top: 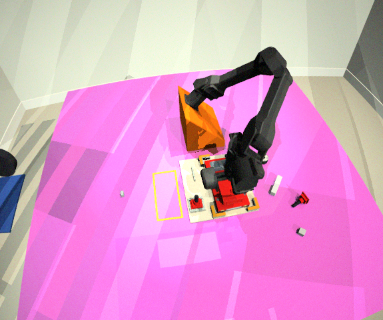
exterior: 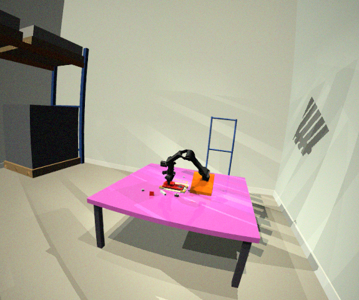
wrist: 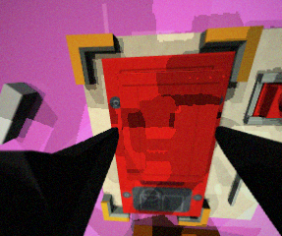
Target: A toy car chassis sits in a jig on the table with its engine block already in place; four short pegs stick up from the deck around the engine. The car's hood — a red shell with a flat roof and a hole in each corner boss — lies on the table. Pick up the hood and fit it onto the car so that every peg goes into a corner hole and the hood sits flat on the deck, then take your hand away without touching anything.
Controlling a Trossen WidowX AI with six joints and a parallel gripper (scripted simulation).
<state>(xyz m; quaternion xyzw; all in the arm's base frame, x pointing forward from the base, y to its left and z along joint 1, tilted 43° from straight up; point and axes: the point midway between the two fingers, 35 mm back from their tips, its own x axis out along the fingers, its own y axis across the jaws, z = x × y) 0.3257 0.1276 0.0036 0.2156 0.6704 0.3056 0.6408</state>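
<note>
My gripper tip is now right at the red hood. Also, from my gripper tip: grey engine block 10 mm to the left, 20 mm below; then white bar 10 mm behind, 180 mm to the left, 30 mm below.
</note>
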